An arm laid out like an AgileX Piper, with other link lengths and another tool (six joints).
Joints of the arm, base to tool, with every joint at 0 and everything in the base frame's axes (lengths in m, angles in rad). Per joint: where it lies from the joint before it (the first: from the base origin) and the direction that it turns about. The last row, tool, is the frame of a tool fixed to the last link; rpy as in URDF.
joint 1: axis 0 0 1 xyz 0 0 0.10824
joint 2: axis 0 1 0 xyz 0 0 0
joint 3: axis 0 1 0 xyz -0.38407 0 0.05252
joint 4: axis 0.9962 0 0.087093 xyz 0.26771 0 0.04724
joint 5: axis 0 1 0 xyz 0 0 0
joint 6: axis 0.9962 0 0.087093 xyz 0.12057 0 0.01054
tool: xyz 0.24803 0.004 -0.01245 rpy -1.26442 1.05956 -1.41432
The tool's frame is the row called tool.
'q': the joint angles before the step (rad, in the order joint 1, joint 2, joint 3, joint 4, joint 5, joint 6). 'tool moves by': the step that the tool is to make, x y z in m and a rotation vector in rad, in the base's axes. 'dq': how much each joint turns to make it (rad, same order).
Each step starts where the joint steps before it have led.
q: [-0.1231 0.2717 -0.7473 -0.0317 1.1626 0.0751]
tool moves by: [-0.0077 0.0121 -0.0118 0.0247 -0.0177 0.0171]
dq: [0.0002 -0.0589 0.0345 0.0315 0.0098 0.0002]
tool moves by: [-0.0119 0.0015 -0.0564 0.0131 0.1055 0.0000]
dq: [-0.0001 -0.0140 0.1142 0.0001 0.0061 -0.0001]
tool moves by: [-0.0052 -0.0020 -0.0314 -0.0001 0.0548 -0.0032]
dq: [-0.0001 -0.0026 0.0737 -0.0074 -0.0167 -0.0001]
